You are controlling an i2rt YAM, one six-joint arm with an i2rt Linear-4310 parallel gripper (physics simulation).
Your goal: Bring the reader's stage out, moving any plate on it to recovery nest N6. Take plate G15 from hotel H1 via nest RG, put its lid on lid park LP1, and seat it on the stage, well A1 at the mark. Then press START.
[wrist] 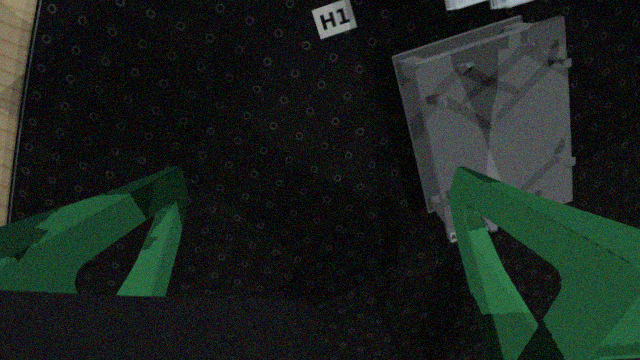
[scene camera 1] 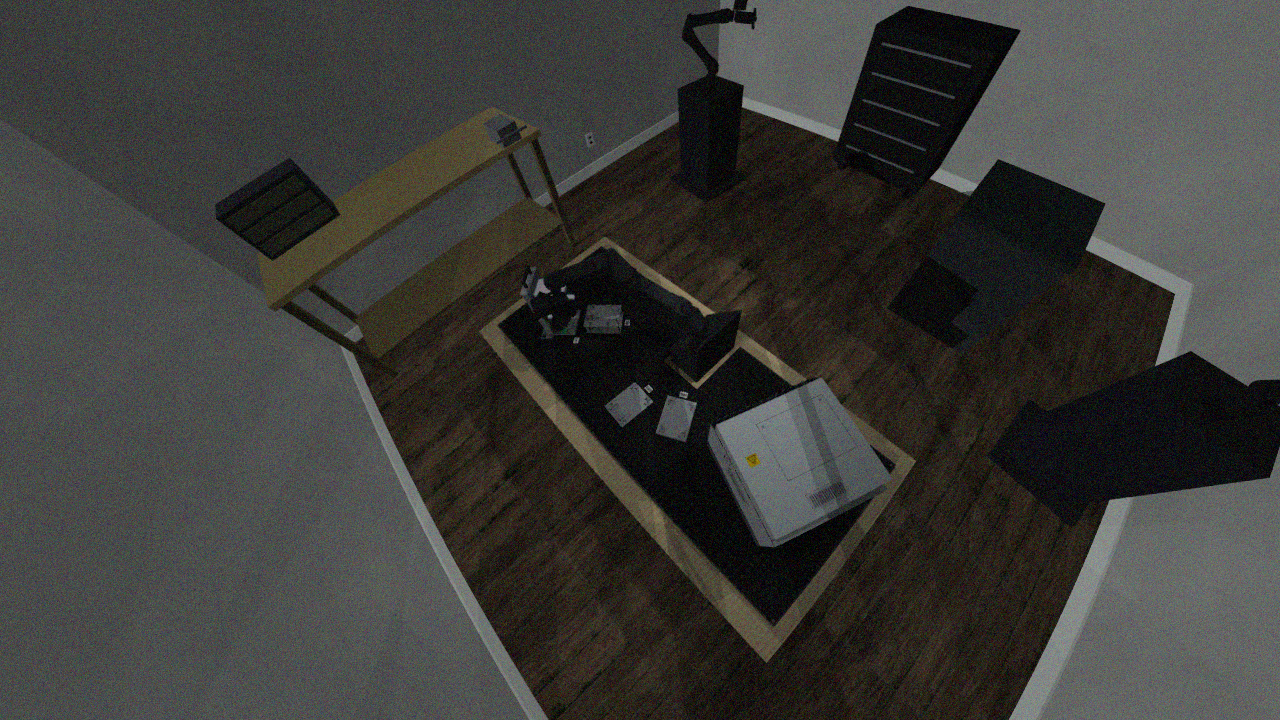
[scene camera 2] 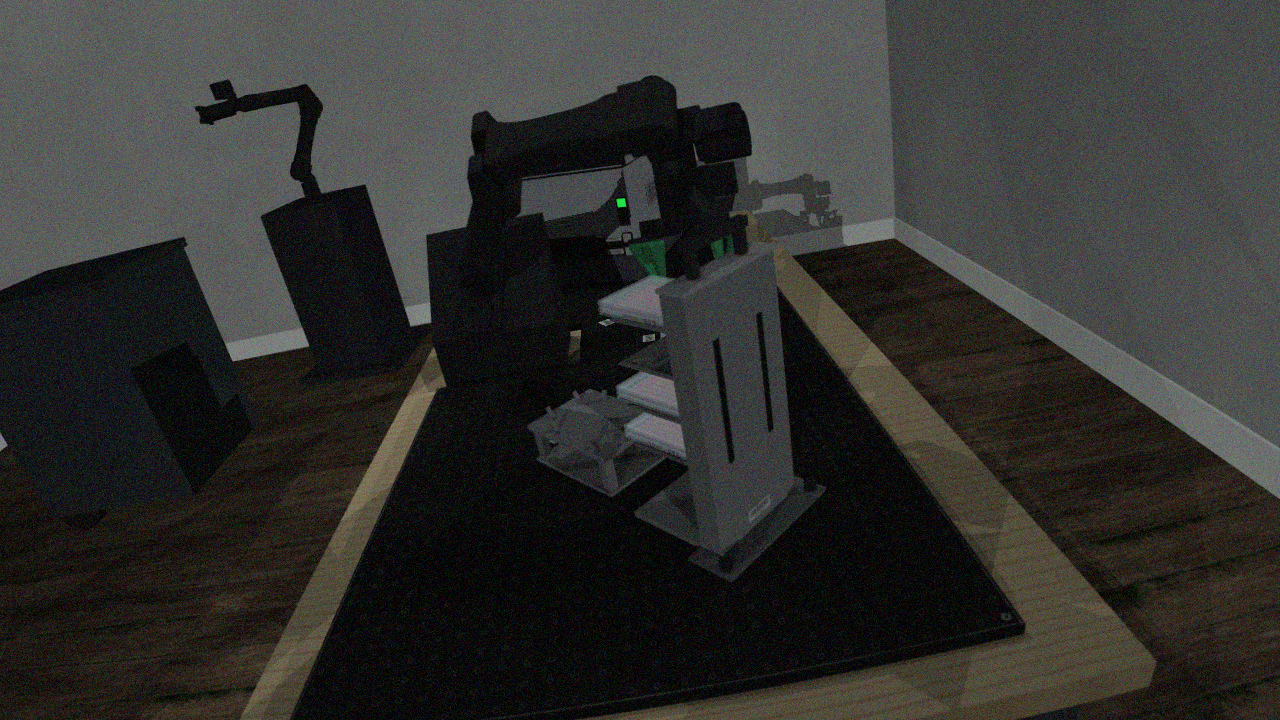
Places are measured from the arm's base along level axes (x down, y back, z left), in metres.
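Where they show: gripper, between the fingertips: point(wrist: 318, 181) point(scene camera 1: 568, 323); arm's base, origin of its link: point(scene camera 1: 702, 329) point(scene camera 2: 484, 283).
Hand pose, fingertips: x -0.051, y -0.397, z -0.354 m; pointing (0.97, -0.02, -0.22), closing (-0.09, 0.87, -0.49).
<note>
Each offset is from my fingertips to the top centre of the thing. "spot": to the spot under its first point.
My gripper point(wrist: 318, 181) is open and empty, its green fingers pointing down over the dark board; in scene camera 2 it is partly hidden behind the hotel top. Hotel H1 point(scene camera 2: 729, 394) is a grey tower holding several pale plates, including a top plate @[dx -0.060, dy +0.030, dz -0.170 m] point(scene camera 2: 631, 302) and a lower plate @[dx +0.100, dy +0.030, dz -0.170 m] point(scene camera 2: 657, 434). The H1 label @[spot: dx +0.209, dy +0.002, dz -0.062 m] point(wrist: 334, 19) lies on the board. A clear grey nest @[dx +0.133, dy +0.160, dz -0.050 m] point(wrist: 490, 115) point(scene camera 2: 586, 434) point(scene camera 1: 604, 318) stands beside the hotel; its label is unreadable. The right finger overlaps its near edge in the wrist view. The reader @[dx -0.125, dy +0.252, dz +0.906 m] point(scene camera 1: 796, 461) is a white box; its stage and START do not show. Plate G15 cannot be told apart.
Two flat pale holders @[spot: dx +0.199, dy +0.006, dz +0.355 m] point(scene camera 1: 629, 403) @[spot: dx +0.198, dy +0.108, dz +0.524 m] point(scene camera 1: 675, 418) with unreadable labels lie between the nest and the reader. The dark arm pedestal point(scene camera 1: 704, 346) stands at the board's edge. A small green light @[spot: dx +0.012, dy +0.147, dz +0.683 m] point(scene camera 2: 621, 203) shows behind the arm. A wooden rim @[spot: dx +0.222, dy -0.187, dz +0.777 m] point(scene camera 1: 657, 523) borders the board.
</note>
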